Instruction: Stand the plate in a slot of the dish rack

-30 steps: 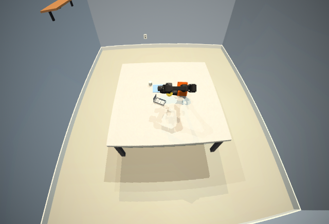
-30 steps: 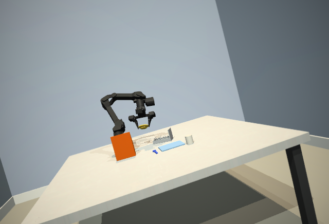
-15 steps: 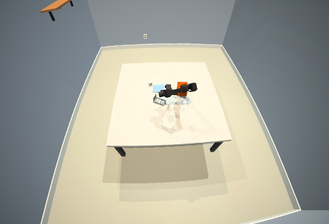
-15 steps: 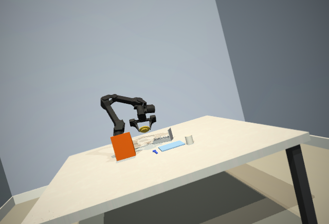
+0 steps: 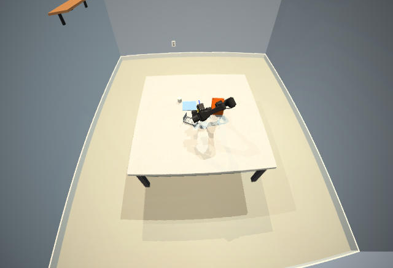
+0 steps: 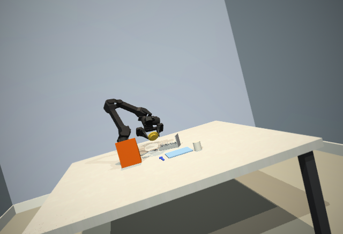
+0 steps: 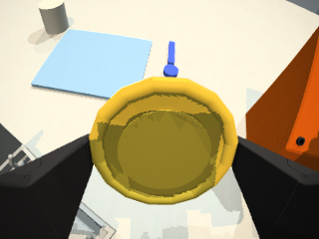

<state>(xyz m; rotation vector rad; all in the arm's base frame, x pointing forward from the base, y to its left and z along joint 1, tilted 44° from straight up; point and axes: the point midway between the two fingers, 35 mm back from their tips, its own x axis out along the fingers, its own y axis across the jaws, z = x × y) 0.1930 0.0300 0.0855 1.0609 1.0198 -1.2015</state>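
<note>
Right now my gripper tip is 100 mm short of the grey dish rack, 80 mm above it and 50 mm to the right of it. From my gripper tip the other things lie so: small blue object: 180 mm to the right, 100 mm below, 10 mm behind; light blue flat mat: 160 mm to the right, 100 mm below, 100 mm ahead; yellow plate: 10 mm to the left.
</note>
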